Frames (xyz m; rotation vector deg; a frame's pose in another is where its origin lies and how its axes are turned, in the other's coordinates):
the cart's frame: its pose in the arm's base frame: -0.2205 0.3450 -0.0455 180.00 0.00 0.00
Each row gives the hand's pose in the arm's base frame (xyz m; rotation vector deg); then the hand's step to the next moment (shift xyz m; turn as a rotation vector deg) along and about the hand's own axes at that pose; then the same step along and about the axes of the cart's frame.
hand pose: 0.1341 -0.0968 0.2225 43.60 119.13 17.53
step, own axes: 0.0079 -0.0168 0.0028 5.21 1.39 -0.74
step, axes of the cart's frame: -0.0079 0.0084 0.0148 -2.27 -4.36 2.33
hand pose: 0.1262 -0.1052 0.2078 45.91 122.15 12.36
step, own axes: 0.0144 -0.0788 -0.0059 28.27 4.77 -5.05
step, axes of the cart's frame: -0.0480 0.0521 0.0378 -14.41 -21.63 13.11
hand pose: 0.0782 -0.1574 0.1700 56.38 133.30 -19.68
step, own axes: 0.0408 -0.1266 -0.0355 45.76 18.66 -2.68
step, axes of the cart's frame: -0.1286 0.0490 -0.0048 -13.17 -40.19 25.71
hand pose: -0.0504 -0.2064 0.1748 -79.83 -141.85 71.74
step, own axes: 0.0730 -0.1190 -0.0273 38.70 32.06 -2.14
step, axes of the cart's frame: -0.1162 -0.0380 -0.0726 0.21 -38.33 32.57
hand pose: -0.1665 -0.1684 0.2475 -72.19 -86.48 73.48
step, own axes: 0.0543 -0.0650 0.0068 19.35 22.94 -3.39
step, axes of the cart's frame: -0.0308 -0.0514 -0.0602 3.69 -19.68 22.61
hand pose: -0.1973 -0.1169 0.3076 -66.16 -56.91 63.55
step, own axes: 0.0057 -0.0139 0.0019 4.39 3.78 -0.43
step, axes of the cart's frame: 0.0011 -0.0052 -0.0142 0.70 -4.45 3.67
